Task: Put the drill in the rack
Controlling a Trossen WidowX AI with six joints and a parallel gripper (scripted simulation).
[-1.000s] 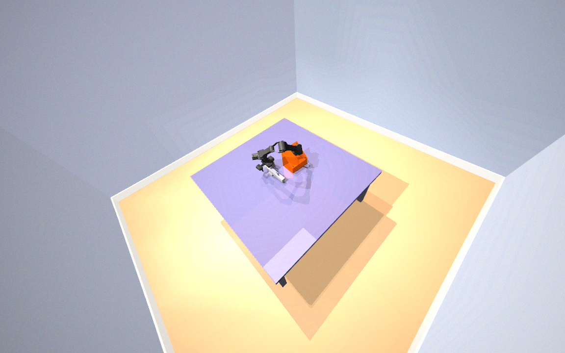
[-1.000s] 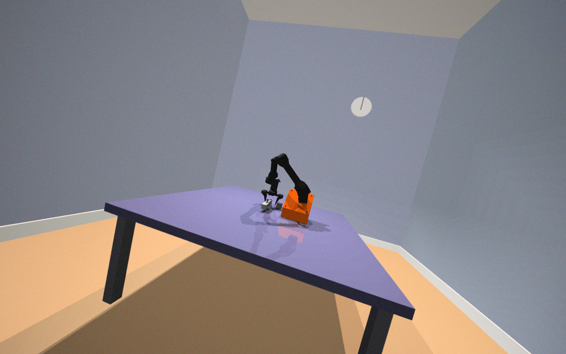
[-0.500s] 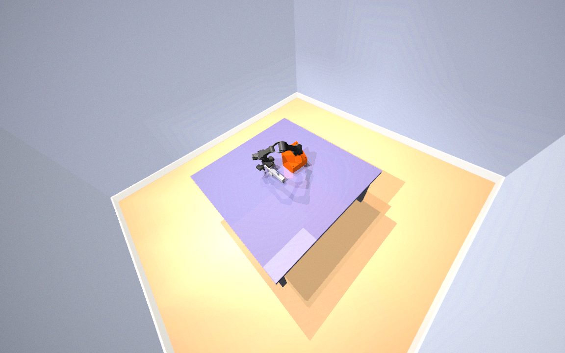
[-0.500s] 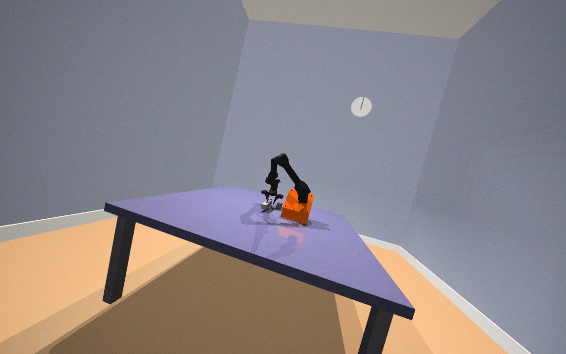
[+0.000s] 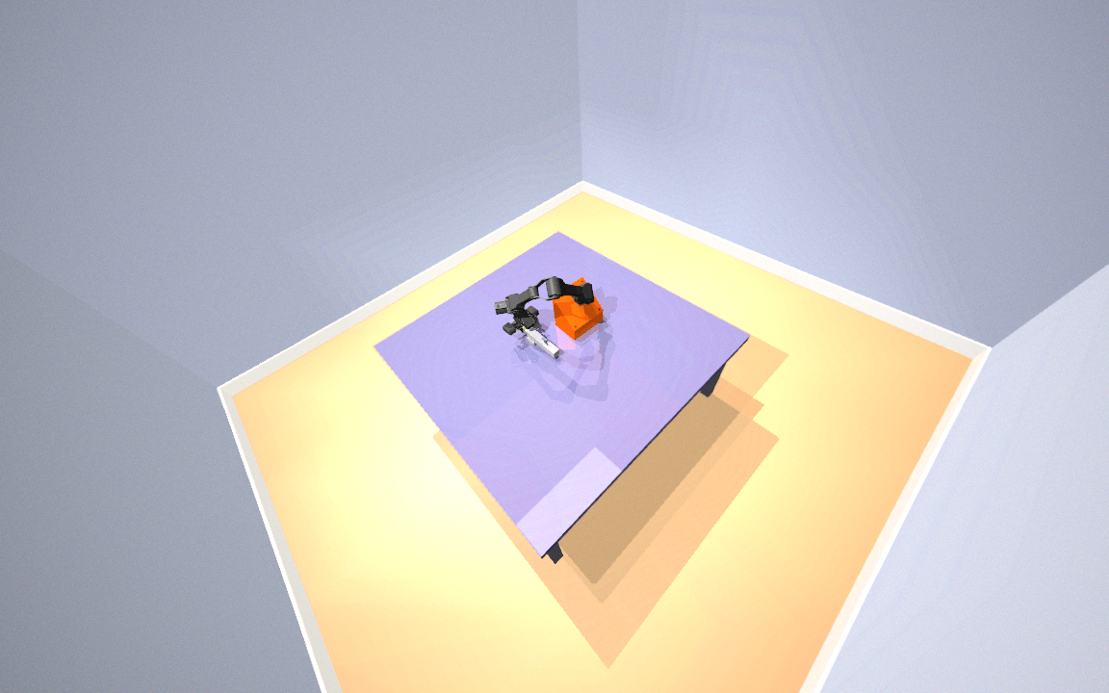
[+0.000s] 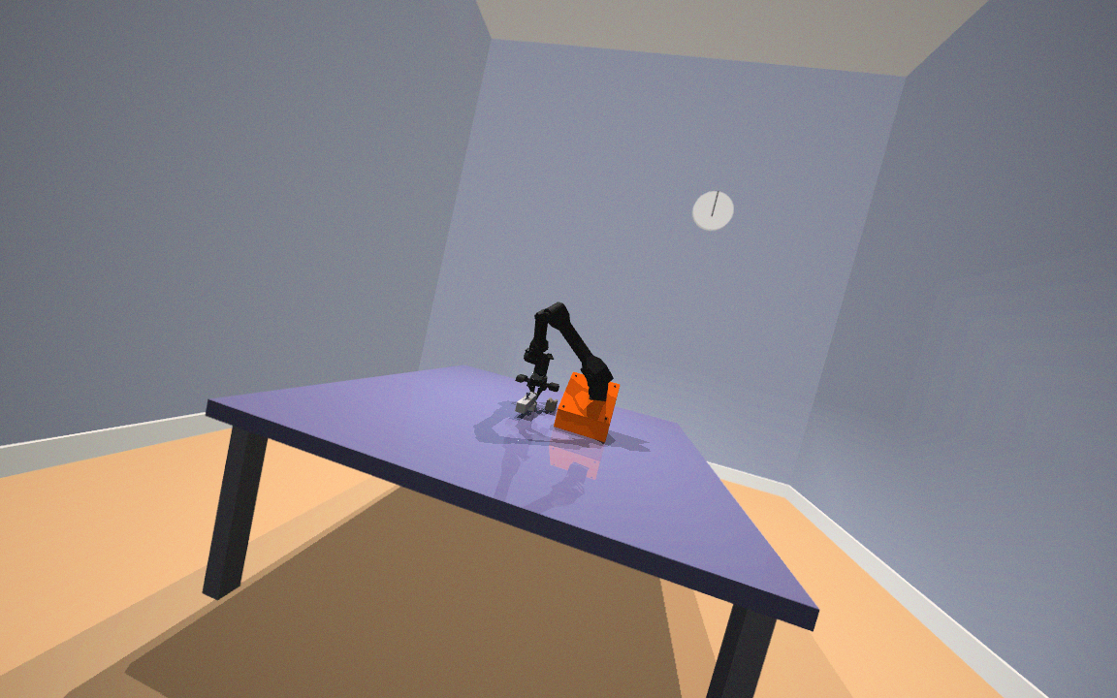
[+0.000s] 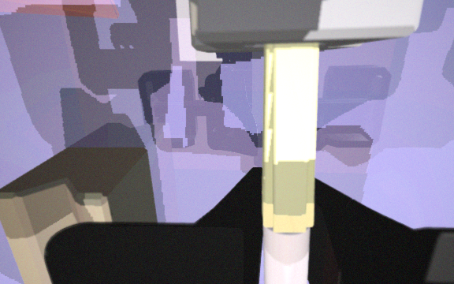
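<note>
Now: gripper tip 40 mm to the right of the drill and 30 mm below it. Also, from my gripper tip: rack (80 mm behind, 20 mm to the right).
</note>
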